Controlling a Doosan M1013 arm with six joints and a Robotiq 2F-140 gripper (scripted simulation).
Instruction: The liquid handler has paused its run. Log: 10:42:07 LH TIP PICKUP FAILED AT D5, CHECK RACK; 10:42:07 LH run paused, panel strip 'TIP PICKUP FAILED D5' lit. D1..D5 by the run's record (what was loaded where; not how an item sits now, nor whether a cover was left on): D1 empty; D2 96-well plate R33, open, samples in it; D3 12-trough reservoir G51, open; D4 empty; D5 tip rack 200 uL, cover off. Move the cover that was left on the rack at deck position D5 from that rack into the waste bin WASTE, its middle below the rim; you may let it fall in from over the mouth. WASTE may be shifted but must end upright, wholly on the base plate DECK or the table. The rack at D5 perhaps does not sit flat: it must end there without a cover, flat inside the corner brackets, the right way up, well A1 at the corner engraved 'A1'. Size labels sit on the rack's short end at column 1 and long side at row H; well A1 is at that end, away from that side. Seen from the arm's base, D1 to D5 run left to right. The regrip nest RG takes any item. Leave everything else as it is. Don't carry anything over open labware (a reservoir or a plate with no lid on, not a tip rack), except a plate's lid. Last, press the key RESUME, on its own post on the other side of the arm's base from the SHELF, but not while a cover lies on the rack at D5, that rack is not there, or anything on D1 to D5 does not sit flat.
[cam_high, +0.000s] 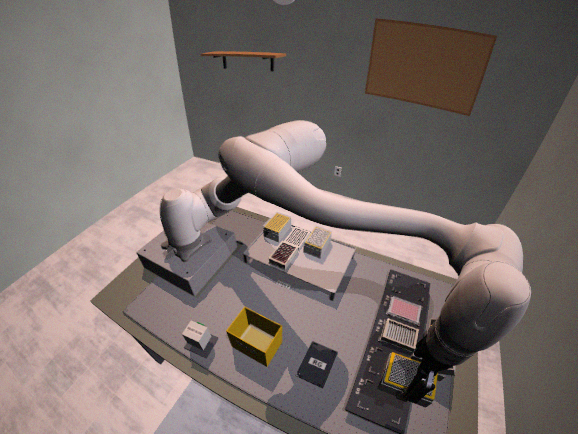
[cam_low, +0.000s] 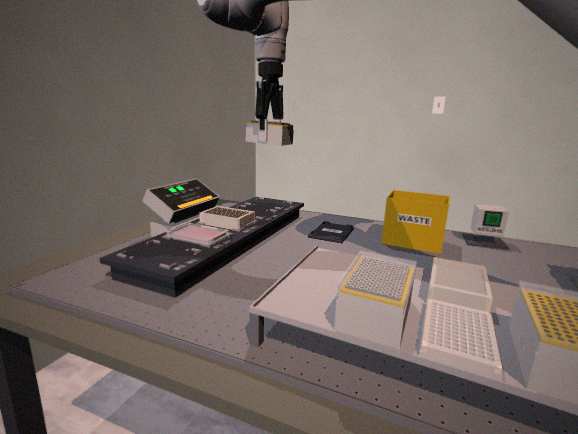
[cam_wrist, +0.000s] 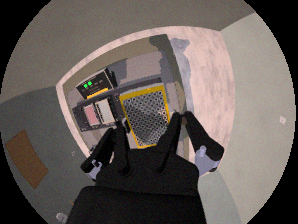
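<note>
The tip rack is 10 mm behind my hand, 10 mm to the right of it and 10 mm above it. Round my hand: pink plate (30 mm behind, 370 mm to the left, 230 mm below); regrip nest (240 mm behind, 30 mm to the left, 280 mm below); reservoir (20 mm behind, 250 mm to the left, 230 mm below).
</note>
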